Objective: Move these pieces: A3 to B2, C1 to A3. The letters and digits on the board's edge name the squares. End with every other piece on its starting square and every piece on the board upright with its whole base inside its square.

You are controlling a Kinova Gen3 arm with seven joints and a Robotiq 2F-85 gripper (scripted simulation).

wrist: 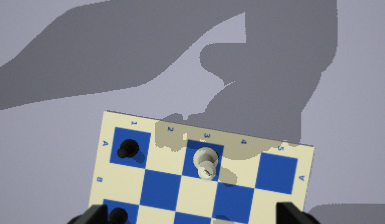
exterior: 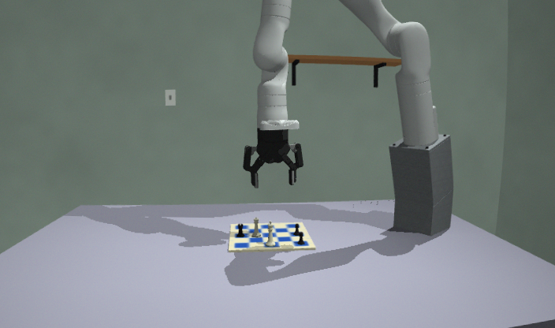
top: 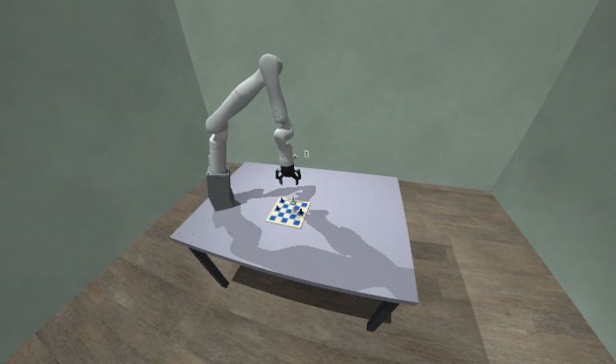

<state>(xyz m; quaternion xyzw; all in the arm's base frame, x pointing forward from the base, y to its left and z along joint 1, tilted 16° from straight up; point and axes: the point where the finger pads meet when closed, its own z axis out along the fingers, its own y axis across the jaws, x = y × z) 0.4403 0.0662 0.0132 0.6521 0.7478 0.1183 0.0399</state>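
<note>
Now: the white king 130 mm below my hand and 10 mm ahead of it. Round my hand: black rook: 140 mm below, 80 mm ahead, 70 mm to the right; then cream chessboard: 160 mm below, 70 mm to the right.
</note>
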